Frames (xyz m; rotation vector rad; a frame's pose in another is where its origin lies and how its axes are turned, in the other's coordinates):
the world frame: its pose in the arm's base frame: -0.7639 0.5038 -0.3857 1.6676 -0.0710 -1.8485
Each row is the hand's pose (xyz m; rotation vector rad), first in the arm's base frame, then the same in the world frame.
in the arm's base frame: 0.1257 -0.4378 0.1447 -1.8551 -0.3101 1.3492
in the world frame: 0.0001 1.3526 -0.3601 0.8632 0.4569 -1.2228
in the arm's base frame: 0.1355 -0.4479 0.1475 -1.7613 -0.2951 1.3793
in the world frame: 0.0027 1.3660 -0.3648 0.8908 0.3834 -1.2759
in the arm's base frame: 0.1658 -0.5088 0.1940 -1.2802 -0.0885 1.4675
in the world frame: -0.0083 1.4475 -0.3610 1.1272 -0.0375 -1.4650
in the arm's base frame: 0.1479 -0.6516 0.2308 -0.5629 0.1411 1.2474
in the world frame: 0.0285 1.5698 -0.2850 1.5827 -0.5881 -1.8179
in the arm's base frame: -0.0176 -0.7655 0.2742 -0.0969 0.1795 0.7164
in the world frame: 0.0441 1.6108 -0.0842 -2.0429 0.7508 2.2115
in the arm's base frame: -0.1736 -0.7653 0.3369 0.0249 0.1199 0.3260
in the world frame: -0.0124 1.5736 0.0697 -1.8335 0.4380 1.9668
